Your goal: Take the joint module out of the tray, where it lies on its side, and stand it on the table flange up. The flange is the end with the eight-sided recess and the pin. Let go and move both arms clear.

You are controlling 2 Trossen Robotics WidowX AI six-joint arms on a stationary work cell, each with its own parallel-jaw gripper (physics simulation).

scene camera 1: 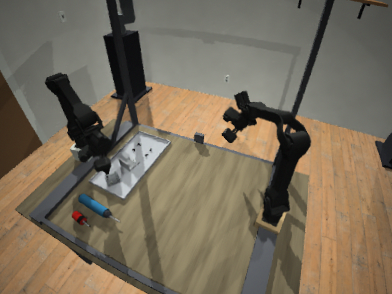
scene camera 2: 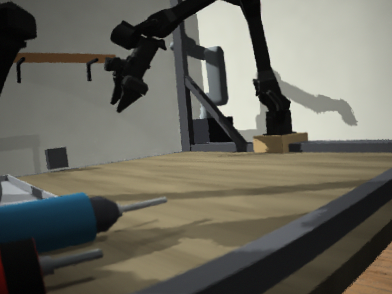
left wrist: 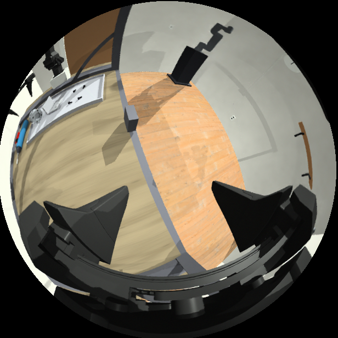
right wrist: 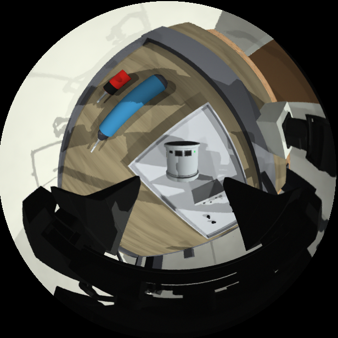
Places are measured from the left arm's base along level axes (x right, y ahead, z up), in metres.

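Pixels of known places: left gripper, fingertip midpoint: (scene camera 1: 232,130) (scene camera 2: 114,108); left arm's base at its link origin: (scene camera 1: 271,217) (scene camera 2: 280,134); right arm's base at its link origin: (scene camera 1: 82,144).
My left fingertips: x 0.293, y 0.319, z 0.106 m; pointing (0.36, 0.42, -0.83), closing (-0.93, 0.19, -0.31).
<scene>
For each thing: its middle in the pictures, then the offset to it from my left fingertips.
- joint module at the middle of its body: (scene camera 1: 112,177) dx -0.477, dy +0.377, dz -0.111 m
- angled grey bracket at the middle of its body: (scene camera 1: 129,161) dx -0.353, dy +0.388, dz -0.115 m
- blue tool at the middle of its body: (scene camera 2: 38,227) (scene camera 1: 98,208) dx -0.625, dy +0.317, dz -0.127 m
- red tool at the middle of its body: (scene camera 2: 22,270) (scene camera 1: 81,220) dx -0.704, dy +0.339, dz -0.130 m
- dark block at the middle of its body: (scene camera 2: 56,158) (scene camera 1: 199,137) dx -0.018, dy +0.178, dz -0.116 m
The joint module (scene camera 1: 113,178) (left wrist: 36,115) (right wrist: 182,162), a pale grey cylinder with small dark windows on its side, lies on its side in the white tray (scene camera 1: 159,143) (left wrist: 93,92) (right wrist: 209,131). In the right wrist view a dark end points up the picture and a ringed end down; the recess and pin cannot be made out. My right gripper (right wrist: 183,181) is open and empty above the tray, with the module ahead between its fingertip lines. In scene camera 1 it hides part of the module. My left gripper (scene camera 2: 115,106) (left wrist: 170,188) is open and empty, high near the far table edge.
In the tray are an angled grey bracket (scene camera 1: 128,162) (right wrist: 207,191) and small black parts. A blue tool (scene camera 1: 94,205) (scene camera 2: 50,220) (right wrist: 132,105) and a red tool (scene camera 1: 79,218) (right wrist: 120,80) lie beside the tray. A dark block (scene camera 1: 199,137) (scene camera 2: 56,158) (left wrist: 131,119) stands at the far edge.
</scene>
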